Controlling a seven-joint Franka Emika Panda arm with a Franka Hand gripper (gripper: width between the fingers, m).
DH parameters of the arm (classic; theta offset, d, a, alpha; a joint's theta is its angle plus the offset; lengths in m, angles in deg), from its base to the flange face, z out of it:
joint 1: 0 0.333 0 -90
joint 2: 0 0 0 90
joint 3: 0 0.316 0.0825 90
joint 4: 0 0 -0.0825 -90
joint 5: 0 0.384 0 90
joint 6: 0 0 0.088 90
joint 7: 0 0.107 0 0
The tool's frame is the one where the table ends.
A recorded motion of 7 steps. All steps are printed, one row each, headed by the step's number.
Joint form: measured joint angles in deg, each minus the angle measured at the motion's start. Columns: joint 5, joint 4, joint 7, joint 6, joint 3, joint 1, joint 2.
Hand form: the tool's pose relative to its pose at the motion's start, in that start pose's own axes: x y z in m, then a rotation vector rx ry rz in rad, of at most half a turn. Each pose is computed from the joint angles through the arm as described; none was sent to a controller.
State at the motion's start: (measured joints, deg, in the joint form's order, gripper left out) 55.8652 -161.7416 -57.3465 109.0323 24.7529 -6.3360 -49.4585
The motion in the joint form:
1: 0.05 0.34 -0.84 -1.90 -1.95 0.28 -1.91
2: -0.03 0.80 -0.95 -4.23 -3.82 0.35 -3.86
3: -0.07 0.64 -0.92 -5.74 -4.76 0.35 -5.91
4: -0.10 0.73 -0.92 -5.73 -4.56 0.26 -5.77
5: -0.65 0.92 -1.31 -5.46 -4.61 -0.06 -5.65
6: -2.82 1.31 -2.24 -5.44 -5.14 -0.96 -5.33
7: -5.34 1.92 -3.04 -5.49 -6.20 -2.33 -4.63
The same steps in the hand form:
1: 0.0008 -0.0061 -0.0133 0.0137 0.0293 -0.0259
2: 0.0010 -0.0130 -0.0269 0.0299 0.0543 -0.0412
3: -0.0014 -0.0193 -0.0350 0.0330 0.0693 -0.0533
4: -0.0009 -0.0192 -0.0343 0.0320 0.0661 -0.0533
5: -0.0006 -0.0170 -0.0364 0.0207 0.0646 -0.0586
6: -0.0028 -0.0104 -0.0419 -0.0033 0.0489 -0.0688
7: -0.0059 0.0002 -0.0508 -0.0271 0.0370 -0.0661

